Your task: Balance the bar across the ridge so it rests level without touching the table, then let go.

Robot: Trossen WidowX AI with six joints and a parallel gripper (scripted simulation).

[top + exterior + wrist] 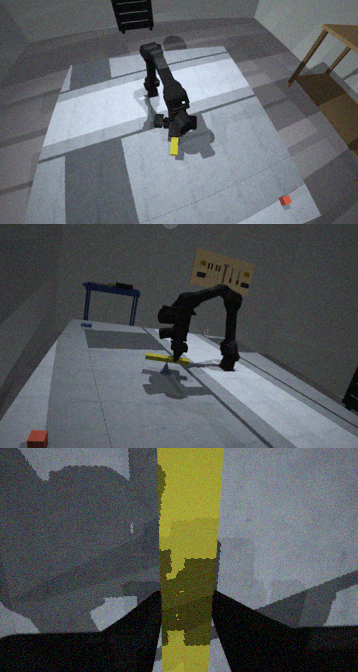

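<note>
Right now my gripper tip is 3 cm short of the yellow bar and 1 cm to the left of it. From my gripper tip the other things lie so: blue block 59 cm to the right, 41 cm ahead, 5 cm below; red cube 41 cm to the left, 41 cm ahead, 5 cm below.
</note>
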